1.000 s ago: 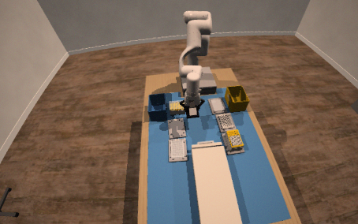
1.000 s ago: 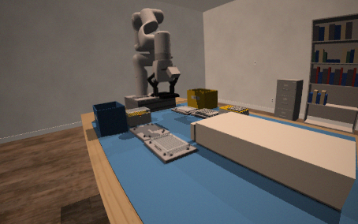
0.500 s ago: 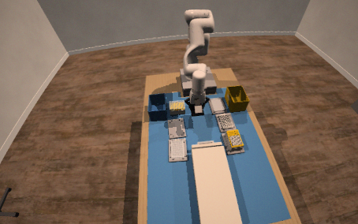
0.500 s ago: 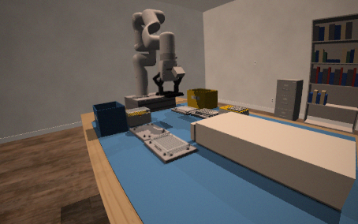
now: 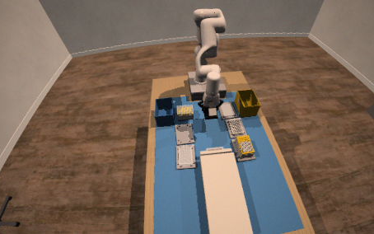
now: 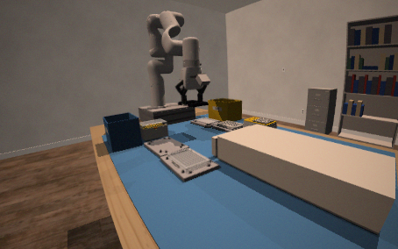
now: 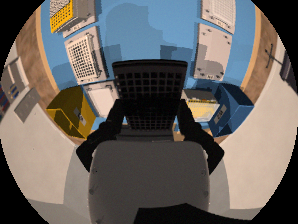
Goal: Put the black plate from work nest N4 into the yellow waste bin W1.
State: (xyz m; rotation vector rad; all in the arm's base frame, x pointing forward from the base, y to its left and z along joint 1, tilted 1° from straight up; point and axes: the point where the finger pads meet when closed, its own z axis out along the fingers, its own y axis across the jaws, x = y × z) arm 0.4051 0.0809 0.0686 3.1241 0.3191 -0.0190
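The yellow waste bin W1 lies 290 mm to the left of my hand, 180 mm behind it and 120 mm below it. Also, from my hand: grey nest 170 mm to the right, 150 mm below, 100 mm ahead; yellow tip box 230 mm to the left, 190 mm ahead, 100 mm below; black plate 10 mm below.
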